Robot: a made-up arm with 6 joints. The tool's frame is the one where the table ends. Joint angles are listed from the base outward.
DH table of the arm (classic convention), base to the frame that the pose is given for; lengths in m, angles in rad. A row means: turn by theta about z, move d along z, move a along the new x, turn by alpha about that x. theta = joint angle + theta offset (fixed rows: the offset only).
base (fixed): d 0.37; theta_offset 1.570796; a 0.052; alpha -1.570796
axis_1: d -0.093; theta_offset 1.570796; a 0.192; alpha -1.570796
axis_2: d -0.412; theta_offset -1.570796; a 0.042; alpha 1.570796
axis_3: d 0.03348; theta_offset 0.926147; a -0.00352; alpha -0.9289
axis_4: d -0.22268; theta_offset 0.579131; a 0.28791; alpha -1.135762
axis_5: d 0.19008; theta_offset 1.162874; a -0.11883; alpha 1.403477
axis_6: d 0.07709; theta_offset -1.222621; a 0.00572; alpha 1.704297
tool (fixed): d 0.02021; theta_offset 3.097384; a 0; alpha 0
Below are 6 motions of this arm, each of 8 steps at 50 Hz.
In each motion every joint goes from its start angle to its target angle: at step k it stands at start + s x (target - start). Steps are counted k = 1, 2, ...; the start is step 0. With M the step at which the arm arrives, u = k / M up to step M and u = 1 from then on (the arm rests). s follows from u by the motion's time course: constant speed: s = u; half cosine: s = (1 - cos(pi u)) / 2; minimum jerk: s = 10 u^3 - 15 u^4 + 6 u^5.
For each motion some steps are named. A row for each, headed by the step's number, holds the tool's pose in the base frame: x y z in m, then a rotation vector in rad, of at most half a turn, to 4 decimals.
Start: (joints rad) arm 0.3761 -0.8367 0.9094 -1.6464 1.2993 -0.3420
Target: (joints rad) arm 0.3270 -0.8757 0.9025 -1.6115 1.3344 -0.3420
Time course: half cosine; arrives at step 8
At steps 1, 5, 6, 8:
1: 0.1072 0.0886 0.4723 -0.5577 0.7904 -0.6761
5: 0.1100 0.0761 0.4680 -0.4956 0.8240 -0.6728
6: 0.1106 0.0731 0.4668 -0.4802 0.8323 -0.6720
8: 0.1111 0.0704 0.4657 -0.4663 0.8398 -0.6713

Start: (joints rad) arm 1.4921 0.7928 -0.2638 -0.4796 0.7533 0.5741
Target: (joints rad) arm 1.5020 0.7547 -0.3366 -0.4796 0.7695 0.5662
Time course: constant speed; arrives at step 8
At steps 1, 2, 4, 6, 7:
1: -0.0336 -0.4488 0.1928 -0.6282 -1.5879 0.1593
2: -0.0368 -0.4502 0.1909 -0.6271 -1.5913 0.1490
4: -0.0434 -0.4530 0.1869 -0.6251 -1.5981 0.1284
6: -0.0499 -0.4557 0.1828 -0.6231 -1.6051 0.1079
7: -0.0532 -0.4570 0.1808 -0.6221 -1.6086 0.0976

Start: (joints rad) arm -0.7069 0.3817 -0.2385 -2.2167 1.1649 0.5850
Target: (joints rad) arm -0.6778 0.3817 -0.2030 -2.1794 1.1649 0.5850
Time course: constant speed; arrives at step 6
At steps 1, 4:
1: -0.3583 0.5330 0.7381 -0.6201 0.0704 -1.9350
4: -0.3656 0.5322 0.7196 -0.6023 0.0318 -1.9300

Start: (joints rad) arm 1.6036 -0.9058 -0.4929 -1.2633 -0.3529 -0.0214
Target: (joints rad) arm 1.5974 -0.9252 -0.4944 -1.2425 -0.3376 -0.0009
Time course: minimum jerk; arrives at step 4
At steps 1, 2, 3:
1: -0.0208 0.1367 0.0204 1.8793 -1.0027 1.9986
2: -0.0198 0.1385 0.0218 1.8956 -1.0066 1.9934
3: -0.0189 0.1402 0.0232 1.9119 -1.0104 1.9881

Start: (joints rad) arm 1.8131 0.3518 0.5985 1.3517 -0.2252 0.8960
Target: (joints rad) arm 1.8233 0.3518 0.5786 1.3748 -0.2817 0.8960
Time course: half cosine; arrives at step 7
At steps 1, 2, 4, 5, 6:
1: 0.2286 -0.3929 -0.1446 0.0278 0.0180 1.5717
2: 0.2277 -0.3926 -0.1442 0.0269 0.0152 1.5793
4: 0.2248 -0.3918 -0.1432 0.0240 0.0066 1.6023
5: 0.2235 -0.3914 -0.1427 0.0226 0.0025 1.6132
6: 0.2225 -0.3912 -0.1424 0.0217 -0.0003 1.6208

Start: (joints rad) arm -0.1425 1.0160 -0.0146 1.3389 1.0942 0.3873
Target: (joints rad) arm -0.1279 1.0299 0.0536 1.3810 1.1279 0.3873
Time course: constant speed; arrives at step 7
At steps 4, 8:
4: 0.4753 0.6458 0.2987 1.7995 -0.9430 1.3374
8: 0.4701 0.6618 0.2969 1.7946 -0.8862 1.3822

